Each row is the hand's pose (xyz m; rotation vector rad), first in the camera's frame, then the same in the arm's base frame.
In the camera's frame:
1: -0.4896 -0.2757 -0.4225 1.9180 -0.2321 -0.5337
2: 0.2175 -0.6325 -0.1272 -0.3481 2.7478 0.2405
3: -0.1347 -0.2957 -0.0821 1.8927 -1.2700 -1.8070
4: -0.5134 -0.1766 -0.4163 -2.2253 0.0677 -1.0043
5: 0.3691 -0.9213 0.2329 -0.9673 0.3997 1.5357
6: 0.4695 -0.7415 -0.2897 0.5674 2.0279 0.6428
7: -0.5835 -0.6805 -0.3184 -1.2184 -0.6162 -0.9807
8: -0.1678 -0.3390 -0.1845 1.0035 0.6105 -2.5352
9: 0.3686 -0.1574 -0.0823 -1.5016 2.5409 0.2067
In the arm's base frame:
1: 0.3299 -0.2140 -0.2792 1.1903 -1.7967 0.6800
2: -0.1824 -0.2340 0.3929 0.2171 1.1866 -0.7628
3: 0.0593 0.0251 0.0553 -1.8219 1.9528 -0.3746
4: 0.4001 -0.1423 -0.2985 1.0549 0.2084 2.7001
5: -0.6486 -0.1646 0.5106 -1.9258 0.0211 -0.2101
6: -0.1704 -0.4254 0.6478 0.1665 0.4282 -0.0837
7: -0.0303 -0.4130 -0.3979 0.9406 1.7763 2.3010
8: 0.0993 -0.0798 0.0258 2.4857 -0.9850 -1.2748
9: 0.1245 0.1226 0.5639 -0.3316 1.5337 -1.3430

